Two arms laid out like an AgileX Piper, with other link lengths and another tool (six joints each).
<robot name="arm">
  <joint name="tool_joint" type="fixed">
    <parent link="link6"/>
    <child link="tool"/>
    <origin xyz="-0.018 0.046 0.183" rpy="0 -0.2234 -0.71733"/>
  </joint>
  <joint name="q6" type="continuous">
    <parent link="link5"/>
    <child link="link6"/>
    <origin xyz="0 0.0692 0" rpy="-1.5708 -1.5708 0"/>
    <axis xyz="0 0 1"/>
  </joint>
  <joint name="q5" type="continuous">
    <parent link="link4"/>
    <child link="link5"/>
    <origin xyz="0 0 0" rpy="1.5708 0 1.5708"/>
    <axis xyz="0 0 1"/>
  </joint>
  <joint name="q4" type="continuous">
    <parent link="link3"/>
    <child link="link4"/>
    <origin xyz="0.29 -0.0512 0" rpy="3.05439 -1.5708 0"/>
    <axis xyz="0 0 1"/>
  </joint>
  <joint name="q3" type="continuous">
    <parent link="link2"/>
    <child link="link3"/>
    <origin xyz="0.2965 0.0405 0" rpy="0 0 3.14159"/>
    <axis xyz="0 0 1"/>
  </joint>
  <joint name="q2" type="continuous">
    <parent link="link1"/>
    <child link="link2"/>
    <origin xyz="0 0 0" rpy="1.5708 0 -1.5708"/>
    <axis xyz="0 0 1"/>
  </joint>
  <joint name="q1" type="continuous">
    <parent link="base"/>
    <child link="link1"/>
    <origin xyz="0 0 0.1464" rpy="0 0 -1.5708"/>
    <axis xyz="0 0 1"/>
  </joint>
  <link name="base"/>
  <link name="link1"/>
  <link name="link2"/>
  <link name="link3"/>
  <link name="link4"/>
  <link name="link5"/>
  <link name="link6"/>
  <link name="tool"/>
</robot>
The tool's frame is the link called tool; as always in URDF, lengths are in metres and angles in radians. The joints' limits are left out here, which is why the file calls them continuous.
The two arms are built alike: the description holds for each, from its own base.
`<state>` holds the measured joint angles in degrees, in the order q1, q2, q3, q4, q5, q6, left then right.
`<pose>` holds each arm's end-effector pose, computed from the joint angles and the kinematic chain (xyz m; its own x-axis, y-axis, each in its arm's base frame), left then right.
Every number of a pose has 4 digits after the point.
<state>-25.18 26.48 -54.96 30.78 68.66 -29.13 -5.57 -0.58 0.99 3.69 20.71 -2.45</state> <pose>0.2296 0.0212 0.4212 -0.1987 0.7121 -0.6734 0.2618 0.7007 0.6637 0.2464 -0.0371 0.2069 0.0953 0.7451 -0.6602 0.2594 0.6217 0.7391</pose>
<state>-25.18 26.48 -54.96 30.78 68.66 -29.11 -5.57 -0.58 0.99 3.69 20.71 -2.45</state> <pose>0.2296 0.0212 0.4212 -0.1986 0.7123 -0.6732 0.2620 0.7005 0.6639 0.2464 -0.0371 0.2069 0.0953 0.7451 -0.6602 0.2594 0.6217 0.7391</pose>
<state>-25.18 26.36 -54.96 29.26 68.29 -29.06 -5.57 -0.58 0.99 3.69 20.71 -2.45</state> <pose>0.2289 0.0155 0.4205 -0.1873 0.7015 -0.6876 0.2756 0.7094 0.6487 0.2464 -0.0371 0.2069 0.0953 0.7451 -0.6602 0.2594 0.6217 0.7391</pose>
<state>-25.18 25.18 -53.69 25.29 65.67 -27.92 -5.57 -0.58 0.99 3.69 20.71 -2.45</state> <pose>0.2271 -0.0022 0.4187 -0.1319 0.6832 -0.7182 0.3126 0.7162 0.6239 0.2464 -0.0371 0.2069 0.0953 0.7451 -0.6602 0.2594 0.6217 0.7391</pose>
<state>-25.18 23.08 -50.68 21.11 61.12 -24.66 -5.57 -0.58 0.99 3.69 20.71 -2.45</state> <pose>0.2248 -0.0244 0.4145 -0.0443 0.6817 -0.7303 0.3553 0.6940 0.6262 0.2464 -0.0371 0.2069 0.0953 0.7451 -0.6602 0.2594 0.6217 0.7391</pose>
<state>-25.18 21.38 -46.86 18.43 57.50 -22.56 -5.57 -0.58 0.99 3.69 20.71 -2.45</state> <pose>0.2250 -0.0397 0.4011 0.0040 0.6810 -0.7323 0.3877 0.6739 0.6289 0.2464 -0.0371 0.2069 0.0953 0.7451 -0.6602 0.2594 0.6217 0.7391</pose>
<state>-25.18 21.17 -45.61 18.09 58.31 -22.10 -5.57 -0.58 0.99 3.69 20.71 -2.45</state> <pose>0.2252 -0.0405 0.3876 -0.0166 0.6912 -0.7225 0.4087 0.6642 0.6260 0.2464 -0.0371 0.2069 0.0953 0.7451 -0.6602 0.2594 0.6217 0.7391</pose>
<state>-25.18 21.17 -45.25 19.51 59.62 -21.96 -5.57 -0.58 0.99 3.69 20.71 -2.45</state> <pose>0.2256 -0.0345 0.3805 -0.0411 0.7123 -0.7007 0.4082 0.6521 0.6389 0.2464 -0.0371 0.2069 0.0953 0.7451 -0.6602 0.2594 0.6217 0.7391</pose>
